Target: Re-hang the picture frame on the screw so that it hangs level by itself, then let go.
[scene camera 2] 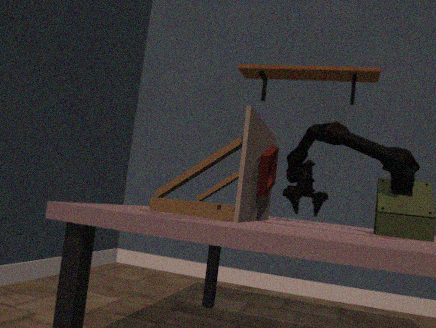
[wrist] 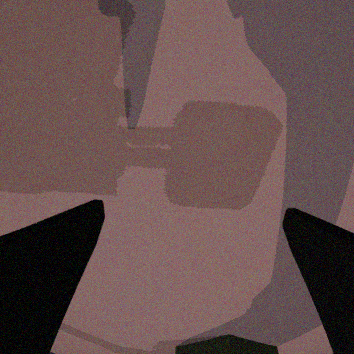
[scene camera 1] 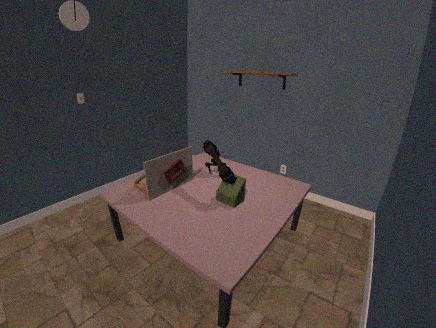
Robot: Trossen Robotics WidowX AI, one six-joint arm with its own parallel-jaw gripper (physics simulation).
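Where they show: gripper, between the fingertips: [scene camera 2: 306, 215] [wrist: 195, 213] [scene camera 1: 215, 174]; arm's base, origin of its link: [scene camera 2: 401, 188] [scene camera 1: 231, 180].
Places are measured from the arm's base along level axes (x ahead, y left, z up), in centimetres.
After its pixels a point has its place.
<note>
The red picture frame [scene camera 1: 167, 174] @[y 28.9, x 38.7, z 0.9 cm] [scene camera 2: 263, 175] @[y 29.0, x 40.0, z -2.0 cm] is against the front face of the upright grey panel [scene camera 1: 155, 182] [scene camera 2: 244, 170]. It is tilted: in scene camera 1 its right end is higher than the panel's own slope gives. The screw does not show; whether the frame rests on it cannot be told. My gripper [scene camera 1: 214, 172] @[y -18.8, x 33.6, z -12.7 cm] [scene camera 2: 306, 214] @[y -18.8, x 33.6, z -12.7 cm] [wrist: 195, 213] @[y -18.8, x 33.6, z -12.7 cm] is open and empty, fingers pointing down above the table. It is in front of the panel, well apart from the frame. The frame cannot be made out in the wrist view.
Wooden braces [scene camera 1: 141, 185] @[y 41.4, x 59.7, z -12.1 cm] [scene camera 2: 200, 167] @[y 43.1, x 54.3, z -2.4 cm] stand behind the panel. The arm is mounted on a green box [scene camera 1: 231, 192] @[y 6.0, x -4.8, z -5.9 cm] [scene camera 2: 405, 222] @[y 8.5, x -1.3, z -11.0 cm] on the pink table [scene camera 1: 220, 250] @[y 45.3, x -30.1, z -15.9 cm] [scene camera 2: 165, 227] @[y 69.2, x 48.8, z -17.8 cm]. A wall shelf [scene camera 1: 260, 73] [scene camera 2: 310, 73] hangs high behind. Shadows lie on the table under the gripper.
</note>
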